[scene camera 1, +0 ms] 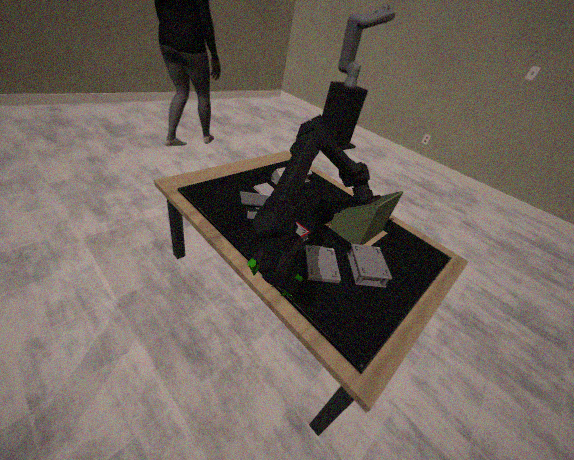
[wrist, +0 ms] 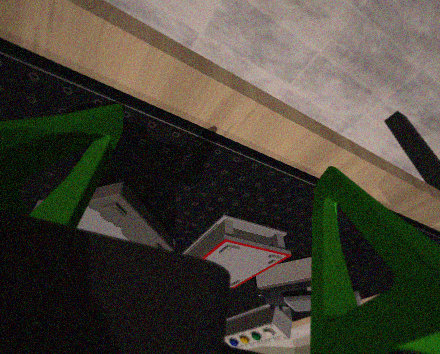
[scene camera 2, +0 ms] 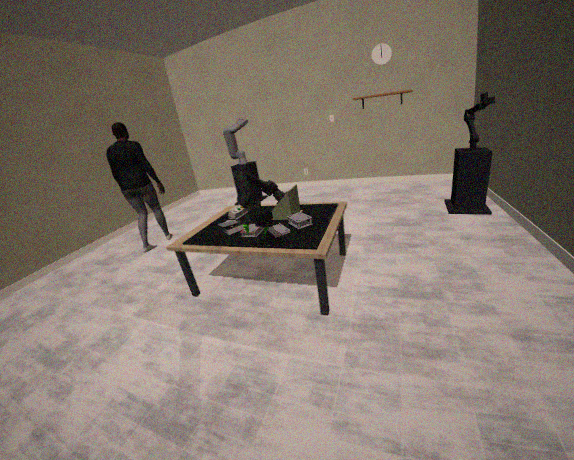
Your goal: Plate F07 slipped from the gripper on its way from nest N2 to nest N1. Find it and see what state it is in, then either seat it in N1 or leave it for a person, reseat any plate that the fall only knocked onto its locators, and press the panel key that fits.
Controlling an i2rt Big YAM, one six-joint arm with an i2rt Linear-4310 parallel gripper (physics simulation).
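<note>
My gripper is open and empty above the mat near the table's long edge. A red-outlined grey block is partly hidden by the arm in scene camera 1. A flat grey block lies beside it. A taller grey block stands farther right. A grey piece looks tilted over a lower one. The key panel shows blue, yellow, green and white keys. I cannot read F07, N1 or N2 anywhere.
A green angled screen stands behind the grey blocks, close to the arm. The table has a raised-looking wooden rim. A person stands on the floor beyond the table's left end.
</note>
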